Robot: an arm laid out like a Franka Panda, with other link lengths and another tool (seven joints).
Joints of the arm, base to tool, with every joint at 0 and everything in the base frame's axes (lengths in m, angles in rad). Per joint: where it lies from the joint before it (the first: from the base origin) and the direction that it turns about. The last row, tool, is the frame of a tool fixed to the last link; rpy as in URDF.
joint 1: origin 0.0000 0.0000 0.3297 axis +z
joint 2: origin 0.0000 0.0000 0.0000 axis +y
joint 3: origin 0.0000 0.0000 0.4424 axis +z
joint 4: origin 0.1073 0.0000 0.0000 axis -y
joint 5: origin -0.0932 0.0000 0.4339 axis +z
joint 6: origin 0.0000 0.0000 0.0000 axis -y
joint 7: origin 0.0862 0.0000 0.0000 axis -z
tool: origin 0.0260 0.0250 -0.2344 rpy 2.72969 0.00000 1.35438
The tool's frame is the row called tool.
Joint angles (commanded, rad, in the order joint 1, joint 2, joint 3, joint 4, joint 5, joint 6, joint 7), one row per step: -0.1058 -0.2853 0.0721 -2.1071 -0.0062 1.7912 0.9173; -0.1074 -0.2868 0.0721 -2.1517 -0.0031 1.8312 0.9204; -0.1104 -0.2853 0.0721 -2.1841 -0.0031 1.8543 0.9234; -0.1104 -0.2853 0.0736 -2.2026 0.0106 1.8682 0.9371; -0.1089 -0.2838 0.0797 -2.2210 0.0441 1.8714 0.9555; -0.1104 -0.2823 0.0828 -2.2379 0.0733 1.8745 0.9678; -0.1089 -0.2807 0.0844 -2.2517 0.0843 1.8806 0.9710
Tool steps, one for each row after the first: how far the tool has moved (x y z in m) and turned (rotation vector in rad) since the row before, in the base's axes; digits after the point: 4 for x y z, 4 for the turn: -0.0026 -0.0006 -0.0195 0.0029 0.0029 -0.0054; -0.0035 -0.0019 -0.0161 0.0004 0.0107 -0.0061; -0.0021 0.0028 -0.0088 0.0120 0.0038 -0.0169; -0.0044 0.0097 -0.0107 0.0293 0.0156 -0.0231; -0.0042 0.0058 -0.0097 0.0259 0.0147 -0.0220; -0.0027 0.0034 -0.0076 0.0097 0.0091 -0.0050
